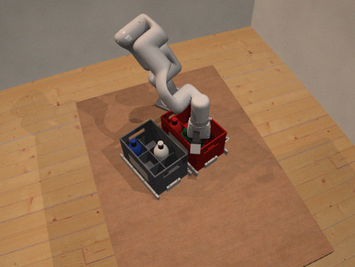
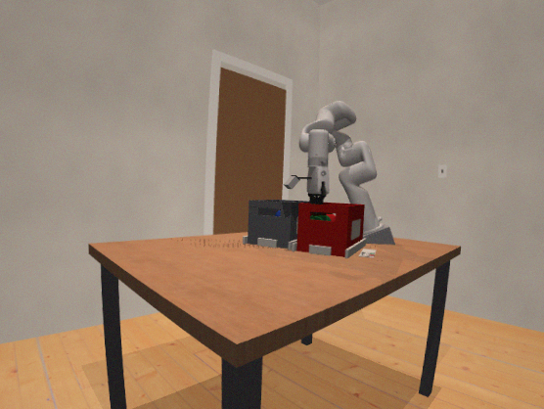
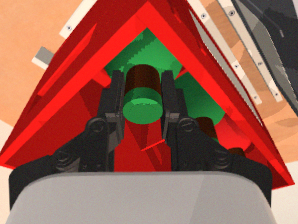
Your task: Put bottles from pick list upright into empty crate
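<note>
Right now my hand is 80 mm past the green bottle, 30 mm to the left of it and 70 mm above it. From my hand the other things lie so: white bottle: 50 mm behind, 170 mm to the right, 70 mm below; red bottle: 170 mm behind, 60 mm to the right, 70 mm below; red crate: 100 mm behind, 10 mm to the left, 80 mm below.
</note>
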